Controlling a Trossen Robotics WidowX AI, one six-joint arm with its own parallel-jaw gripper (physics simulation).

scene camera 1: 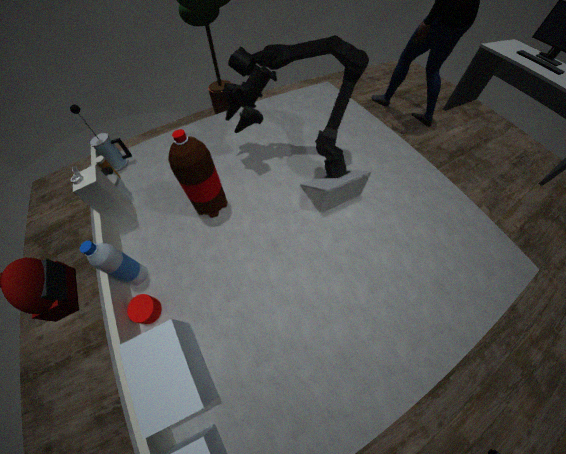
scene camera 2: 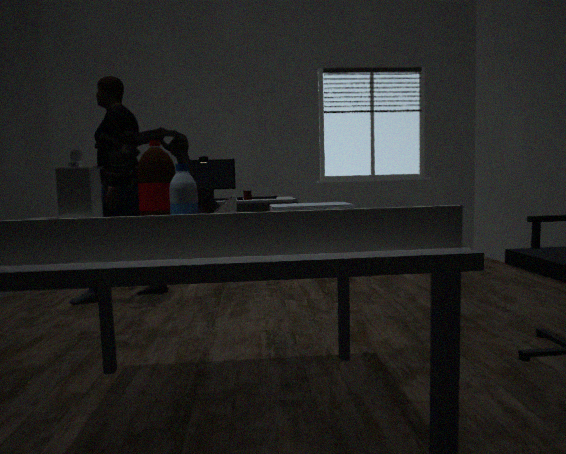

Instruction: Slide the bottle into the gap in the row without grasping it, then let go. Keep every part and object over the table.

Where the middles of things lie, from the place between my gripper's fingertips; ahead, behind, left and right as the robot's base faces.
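There's a blue-capped water bottle point(scene camera 1: 104, 257) that's 50 cm ahead of my hand, 23 cm to the left of it and 4 cm below it. The red cylinder point(scene camera 1: 143, 308) is 51 cm ahead of my hand, 35 cm to the left and 13 cm below, and going by their middles, that cylinder is the farthest from my hand of the things named here. And I can see the brown bottle point(scene camera 1: 191, 162), which is 19 cm ahead of my hand and 14 cm to the left of it; of these, going by their middles, the brown bottle is the nearest to my hand.
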